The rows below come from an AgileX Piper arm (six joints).
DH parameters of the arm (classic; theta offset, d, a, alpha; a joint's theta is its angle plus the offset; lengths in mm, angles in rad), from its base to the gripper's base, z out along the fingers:
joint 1: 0 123 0 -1.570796
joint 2: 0.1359 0 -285.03 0
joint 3: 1.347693 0 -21.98 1.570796
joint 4: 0 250.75 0 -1.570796
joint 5: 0 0 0 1.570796
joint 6: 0 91 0 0
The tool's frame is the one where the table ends.
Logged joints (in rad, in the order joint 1, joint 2, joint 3, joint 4, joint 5, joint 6), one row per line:
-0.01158 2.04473 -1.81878 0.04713 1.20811 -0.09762
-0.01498 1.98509 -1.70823 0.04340 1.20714 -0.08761
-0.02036 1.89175 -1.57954 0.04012 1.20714 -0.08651
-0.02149 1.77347 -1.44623 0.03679 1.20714 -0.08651
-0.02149 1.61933 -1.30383 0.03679 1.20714 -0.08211
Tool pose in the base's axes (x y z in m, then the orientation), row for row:
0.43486 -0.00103 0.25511 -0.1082 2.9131 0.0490
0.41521 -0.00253 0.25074 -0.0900 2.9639 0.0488
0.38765 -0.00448 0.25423 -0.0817 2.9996 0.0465
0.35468 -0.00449 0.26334 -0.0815 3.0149 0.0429
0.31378 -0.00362 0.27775 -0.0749 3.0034 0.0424
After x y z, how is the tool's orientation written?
As a rotation vector, in radians.
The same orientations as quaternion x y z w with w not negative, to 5 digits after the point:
-0.03687 0.99279 0.01670 0.11280
-0.03023 0.99554 0.01639 0.08785
-0.02716 0.99704 0.01546 0.07020
-0.02697 0.99757 0.01419 0.06260
-0.02487 0.99725 0.01408 0.06843

